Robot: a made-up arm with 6 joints. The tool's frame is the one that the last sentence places. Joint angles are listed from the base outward.
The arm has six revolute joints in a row. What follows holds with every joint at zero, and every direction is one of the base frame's.
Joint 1 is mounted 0.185 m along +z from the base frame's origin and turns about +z.
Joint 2 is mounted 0.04 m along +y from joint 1 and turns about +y.
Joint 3 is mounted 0.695 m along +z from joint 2 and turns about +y.
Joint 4 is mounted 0.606 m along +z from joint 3 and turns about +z.
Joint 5 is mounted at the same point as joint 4 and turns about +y.
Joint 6 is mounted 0.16 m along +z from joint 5 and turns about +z.
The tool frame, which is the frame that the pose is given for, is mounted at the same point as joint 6; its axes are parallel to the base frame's.
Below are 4 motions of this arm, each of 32 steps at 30 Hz.
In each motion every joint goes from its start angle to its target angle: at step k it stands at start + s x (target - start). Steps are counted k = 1, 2, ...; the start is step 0. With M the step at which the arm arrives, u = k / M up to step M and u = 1 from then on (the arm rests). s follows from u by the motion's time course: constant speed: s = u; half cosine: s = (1 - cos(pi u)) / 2; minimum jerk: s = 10 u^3 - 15 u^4 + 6 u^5.
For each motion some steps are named. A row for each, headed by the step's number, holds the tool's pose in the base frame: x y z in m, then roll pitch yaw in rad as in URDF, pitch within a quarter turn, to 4 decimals.
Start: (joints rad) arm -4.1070 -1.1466 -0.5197 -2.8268 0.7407 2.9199
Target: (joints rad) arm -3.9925 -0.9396 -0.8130 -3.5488 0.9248 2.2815
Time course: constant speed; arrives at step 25
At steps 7, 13, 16, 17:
7: 0.7610 -1.0733 0.3091 2.9726 -0.6475 -0.5278
13: 0.7579 -1.0432 0.3203 2.7469 -0.4595 -0.2319
16: 0.7552 -1.0284 0.3271 2.6706 -0.3459 -0.1139
17: 0.7541 -1.0235 0.3295 2.6497 -0.3060 -0.0780

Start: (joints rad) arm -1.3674 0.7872 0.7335 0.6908 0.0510 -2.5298
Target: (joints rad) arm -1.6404 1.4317 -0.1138 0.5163 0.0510 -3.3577
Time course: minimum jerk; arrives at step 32
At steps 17, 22, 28, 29, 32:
17: 0.1153 -1.3862 0.5886 -1.3921 -0.8241 3.0895
22: 0.0151 -1.4225 0.5180 -1.2065 -1.0672 2.8258
28: -0.0493 -1.4309 0.4708 -0.9725 -1.2004 2.5362
29: -0.0528 -1.4310 0.4682 -0.9551 -1.2069 2.5156
32: -0.0556 -1.4311 0.4661 -0.9407 -1.2119 2.4986

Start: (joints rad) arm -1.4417 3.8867 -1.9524 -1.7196 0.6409 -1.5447
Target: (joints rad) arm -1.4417 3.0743 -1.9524 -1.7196 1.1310 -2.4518
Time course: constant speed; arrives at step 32
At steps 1, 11, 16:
1: -0.0254 -0.2433 -0.5670 2.0835 -1.2006 -1.0142
11: -0.0220 -0.4094 -0.4791 1.4586 -1.1188 -0.5690
16: -0.0208 -0.4814 -0.4219 1.2748 -1.0634 -0.4952

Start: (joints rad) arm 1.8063 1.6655 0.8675 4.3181 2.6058 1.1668
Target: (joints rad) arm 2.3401 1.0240 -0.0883 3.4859 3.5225 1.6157
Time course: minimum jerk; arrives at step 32
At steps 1, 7, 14, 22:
1: -0.1957 0.9666 -0.2468 -0.4731 0.4066 -1.2900
7: -0.2541 0.9937 -0.1735 -0.3462 0.5556 -1.1553
14: -0.4917 1.0011 0.1546 0.6832 0.9543 -0.1910
22: -0.7077 0.7971 0.6004 2.1877 0.4916 0.8779

